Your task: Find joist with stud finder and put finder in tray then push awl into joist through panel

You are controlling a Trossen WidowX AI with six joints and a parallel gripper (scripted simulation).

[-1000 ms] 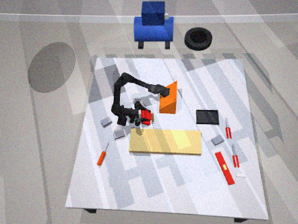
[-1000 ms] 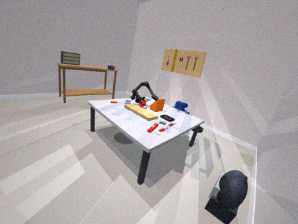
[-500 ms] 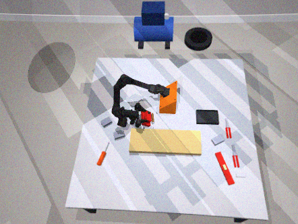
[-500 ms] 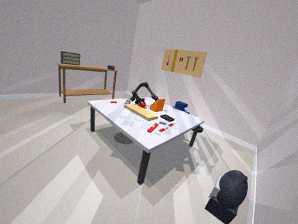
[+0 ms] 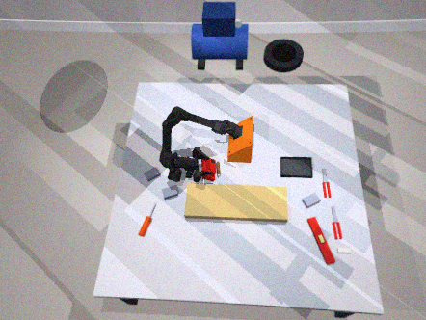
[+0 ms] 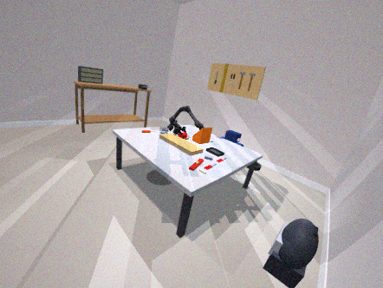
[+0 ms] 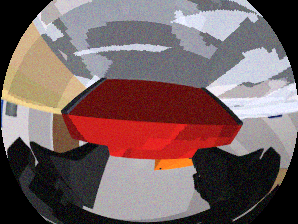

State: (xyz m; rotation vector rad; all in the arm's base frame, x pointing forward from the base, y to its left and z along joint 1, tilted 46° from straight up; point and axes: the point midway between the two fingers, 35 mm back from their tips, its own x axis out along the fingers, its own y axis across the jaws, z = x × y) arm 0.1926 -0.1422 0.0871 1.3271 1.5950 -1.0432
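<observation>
My gripper tip is now 1 cm past the red stud finder and 1 cm above it. From my gripper tip the other things lie so: red level 56 cm to the left, 34 cm ahead, 5 cm below; then black tray 45 cm to the left, 5 cm below, 5 cm behind; then awl 5 cm below, 4 cm to the left, 1 cm ahead.
</observation>
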